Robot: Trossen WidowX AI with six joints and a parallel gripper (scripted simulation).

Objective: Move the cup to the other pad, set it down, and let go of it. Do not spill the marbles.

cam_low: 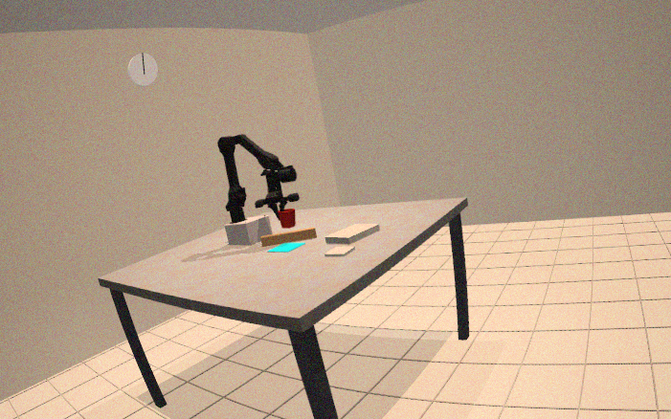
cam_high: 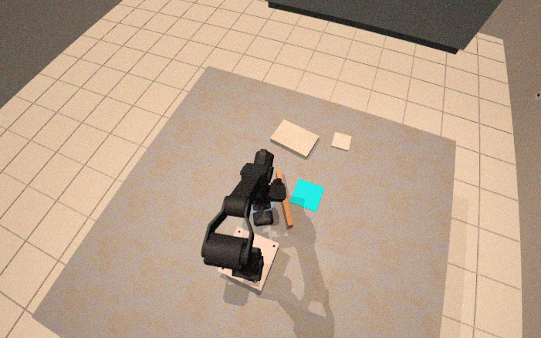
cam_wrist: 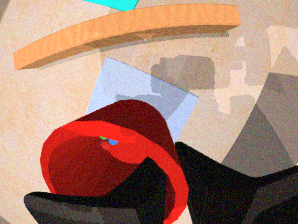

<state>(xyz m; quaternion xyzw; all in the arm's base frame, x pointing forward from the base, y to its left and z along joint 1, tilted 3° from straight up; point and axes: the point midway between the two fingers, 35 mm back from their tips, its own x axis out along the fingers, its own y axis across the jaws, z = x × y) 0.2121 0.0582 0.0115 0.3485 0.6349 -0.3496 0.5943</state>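
The cyan pad lies 13 cm ahead of my gripper tip, 14 cm to the right of it and 9 cm below it. Round my gripper tip: pale blue pad 2 cm ahead, 2 cm to the left, 9 cm below; then wooden bar 8 cm ahead, 6 cm to the right, 7 cm below; then red cup 3 cm ahead, 1 cm to the left.
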